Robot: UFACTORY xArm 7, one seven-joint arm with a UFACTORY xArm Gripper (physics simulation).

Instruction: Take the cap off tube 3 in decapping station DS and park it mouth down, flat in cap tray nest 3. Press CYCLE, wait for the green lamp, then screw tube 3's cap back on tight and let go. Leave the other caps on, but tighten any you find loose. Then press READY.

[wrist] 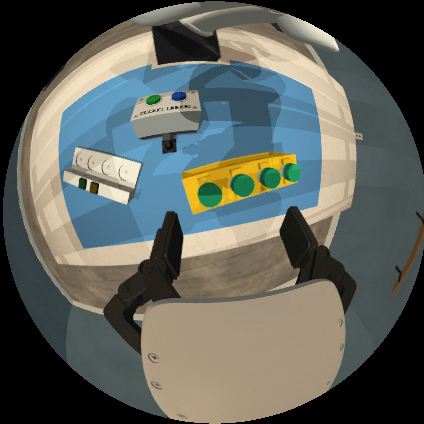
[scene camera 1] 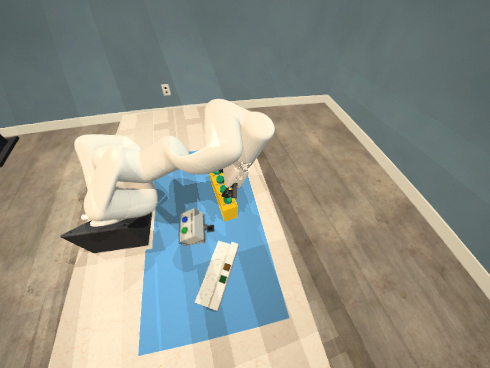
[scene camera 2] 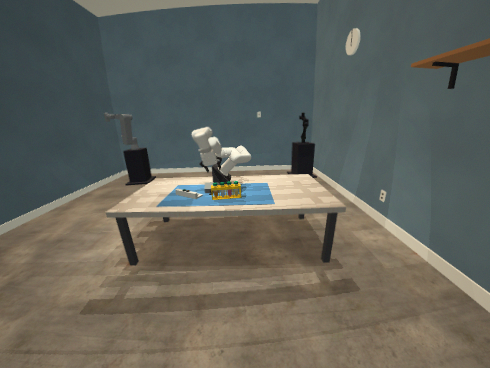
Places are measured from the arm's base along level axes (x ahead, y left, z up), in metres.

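Pixels of known places: gripper, fingertip midpoint: (wrist: 234,221) (scene camera 1: 224,183) (scene camera 2: 214,170); arm's base at its link origin: (scene camera 1: 110,220) (scene camera 2: 222,171).
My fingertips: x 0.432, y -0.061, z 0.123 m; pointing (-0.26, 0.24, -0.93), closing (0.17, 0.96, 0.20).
Observation:
Ahead of a thing's pixels: the offset from my fingertips to its top centre. "pt": to the spot under its first point. Level surfaces: height alone.
The yellow rack of station DS {dy +0.077, dx +0.006, dz -0.114 m} (scene camera 1: 230,212) (scene camera 2: 226,198) (wrist: 189,194) holds several tubes with green caps, including caps in the wrist view (wrist: 209,195) (wrist: 242,185) (wrist: 270,178) (wrist: 291,172). Tube numbers are not readable. My gripper (scene camera 1: 226,181) (wrist: 234,221) is open and empty, above the rack and apart from the caps in the wrist view. The white cap tray {dy -0.224, dx -0.099, dz -0.163 m} (scene camera 1: 206,298) (scene camera 2: 188,194) (wrist: 131,194) has several ringed nests, which look bare. The grey control box {dy -0.033, dx -0.151, dz -0.133 m} (scene camera 1: 198,232) (wrist: 167,124) carries a green button {dy -0.051, dx -0.177, dz -0.142 m} (scene camera 1: 184,230) (wrist: 153,99) and a blue button {dy -0.007, dx -0.169, dz -0.142 m} (scene camera 1: 185,219) (wrist: 179,96).
A small black part {pt dy -0.051, dx -0.085, dz -0.204 m} (scene camera 1: 210,228) (wrist: 169,146) projects from the control box. Dark green {dy -0.256, dx -0.089, dz -0.163 m} (scene camera 1: 222,279) (wrist: 82,183) and brown {pt dy -0.226, dx -0.064, dz -0.163 m} (scene camera 1: 227,267) (wrist: 94,188) squares sit on the tray's ledge. The black arm stand (scene camera 1: 112,235) (wrist: 186,46) stands beyond the blue mat {dz -0.217 m} (scene camera 1: 170,320) (wrist: 105,230).

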